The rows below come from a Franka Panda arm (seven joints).
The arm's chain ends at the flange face. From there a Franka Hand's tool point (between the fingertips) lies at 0.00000 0.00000 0.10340 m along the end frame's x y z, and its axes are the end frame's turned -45 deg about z.
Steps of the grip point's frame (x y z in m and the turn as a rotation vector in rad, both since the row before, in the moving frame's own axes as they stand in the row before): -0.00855 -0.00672 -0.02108 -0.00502 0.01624 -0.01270; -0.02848 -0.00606 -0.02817 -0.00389 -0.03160 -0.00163; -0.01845 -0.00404 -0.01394 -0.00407 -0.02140 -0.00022; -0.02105 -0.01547 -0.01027 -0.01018 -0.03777 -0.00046
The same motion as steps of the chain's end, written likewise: -0.01235 0.00212 -0.02107 0.00793 0.01503 -0.01270; -0.02240 0.01326 -0.02812 -0.02510 -0.01959 -0.00163; -0.01464 0.00833 -0.01392 -0.01801 -0.01225 -0.00022; -0.02381 0.00044 -0.01019 -0.03391 -0.01951 -0.00046
